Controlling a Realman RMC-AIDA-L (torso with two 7-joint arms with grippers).
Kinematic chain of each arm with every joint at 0, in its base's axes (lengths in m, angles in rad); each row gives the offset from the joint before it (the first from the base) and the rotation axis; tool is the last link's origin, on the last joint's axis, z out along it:
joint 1: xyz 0 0 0.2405 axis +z
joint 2: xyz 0 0 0 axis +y
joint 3: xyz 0 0 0.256 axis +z
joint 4: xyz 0 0 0 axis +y
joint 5: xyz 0 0 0.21 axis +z
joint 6: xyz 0 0 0 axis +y
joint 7: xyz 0 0 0.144 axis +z
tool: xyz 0 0 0
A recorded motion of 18 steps. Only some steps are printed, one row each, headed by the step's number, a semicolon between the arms.
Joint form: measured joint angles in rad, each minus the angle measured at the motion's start. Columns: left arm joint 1, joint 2, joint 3, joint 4, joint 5, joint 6, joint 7; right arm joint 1, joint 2, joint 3, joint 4, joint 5, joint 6, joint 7.
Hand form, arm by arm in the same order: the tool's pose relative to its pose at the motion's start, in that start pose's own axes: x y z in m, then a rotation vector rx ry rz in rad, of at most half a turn. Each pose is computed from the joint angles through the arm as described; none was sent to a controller.
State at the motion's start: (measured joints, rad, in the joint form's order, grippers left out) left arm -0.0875 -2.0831 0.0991 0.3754 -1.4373 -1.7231 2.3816; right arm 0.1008 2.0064 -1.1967 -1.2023 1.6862 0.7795 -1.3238
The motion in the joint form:
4: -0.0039 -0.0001 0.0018 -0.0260 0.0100 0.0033 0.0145; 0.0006 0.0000 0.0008 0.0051 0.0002 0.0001 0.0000
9: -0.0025 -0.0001 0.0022 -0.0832 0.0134 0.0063 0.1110; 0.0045 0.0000 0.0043 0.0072 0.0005 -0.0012 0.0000
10: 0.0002 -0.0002 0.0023 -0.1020 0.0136 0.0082 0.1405; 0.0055 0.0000 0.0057 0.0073 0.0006 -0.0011 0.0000
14: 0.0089 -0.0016 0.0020 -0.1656 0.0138 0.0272 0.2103; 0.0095 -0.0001 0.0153 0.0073 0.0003 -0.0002 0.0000
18: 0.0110 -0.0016 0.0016 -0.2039 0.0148 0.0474 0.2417; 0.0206 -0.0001 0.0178 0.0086 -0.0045 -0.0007 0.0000
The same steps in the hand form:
4: -0.0041 0.0048 0.0025 -0.0093 -0.0023 -0.0120; 0.0012 -0.0006 0.0000 0.0015 0.0025 0.0036
9: -0.0111 0.0137 0.0036 -0.0082 0.0041 0.0277; 0.0001 -0.0012 0.0006 0.0033 -0.0005 0.0042
10: -0.0135 0.0166 0.0030 -0.0047 0.0047 0.0382; -0.0003 -0.0013 0.0007 0.0036 -0.0017 0.0042
14: -0.0230 0.0259 0.0016 0.0146 -0.0033 0.0426; -0.0027 -0.0029 0.0006 0.0076 -0.0085 0.0039
18: -0.0291 0.0309 0.0020 0.0271 -0.0149 0.0358; -0.0055 -0.0018 0.0035 0.0029 -0.0114 -0.0029

